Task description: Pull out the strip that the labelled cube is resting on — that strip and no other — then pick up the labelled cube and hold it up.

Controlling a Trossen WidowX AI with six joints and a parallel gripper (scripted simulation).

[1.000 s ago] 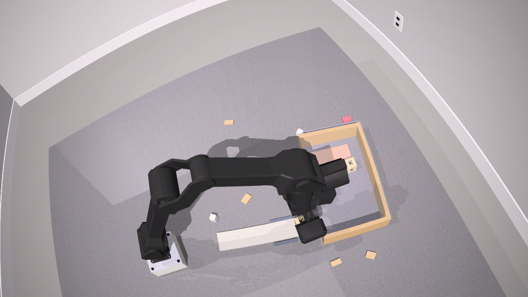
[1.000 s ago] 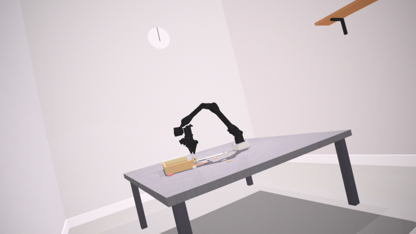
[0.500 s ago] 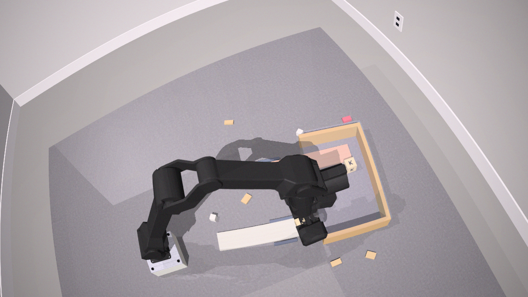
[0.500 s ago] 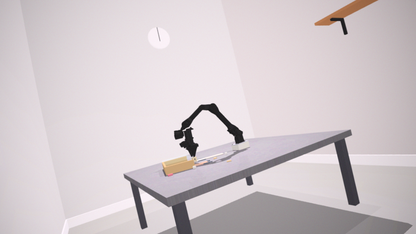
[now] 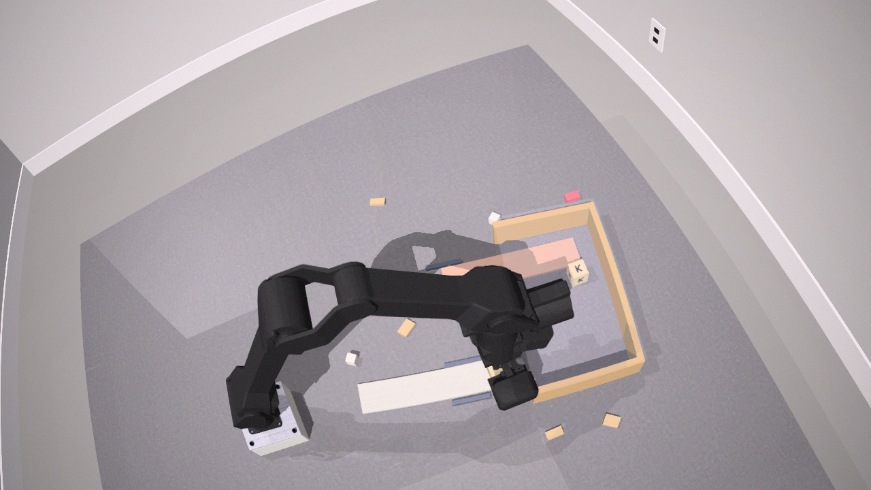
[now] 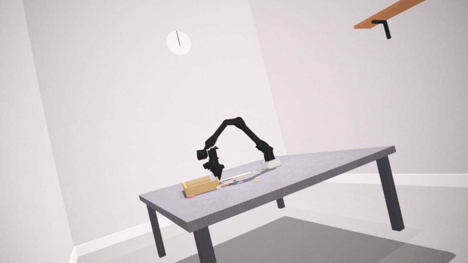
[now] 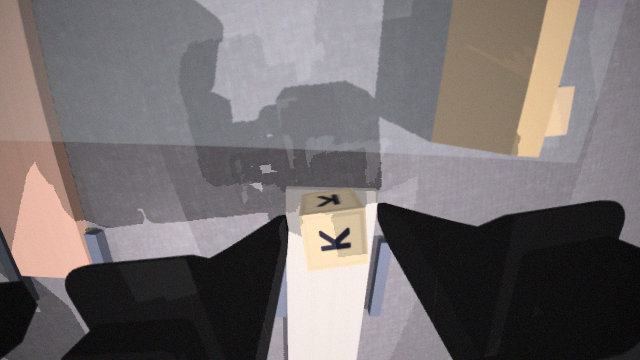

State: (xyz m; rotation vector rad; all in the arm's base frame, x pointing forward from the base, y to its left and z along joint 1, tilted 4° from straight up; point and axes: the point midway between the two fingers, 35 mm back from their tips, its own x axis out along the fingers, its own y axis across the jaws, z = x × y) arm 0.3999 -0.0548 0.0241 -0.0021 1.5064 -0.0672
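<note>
The white strip lies 11 cm behind my gripper tip, 2 cm to the left of it and 1 cm below it.
</note>
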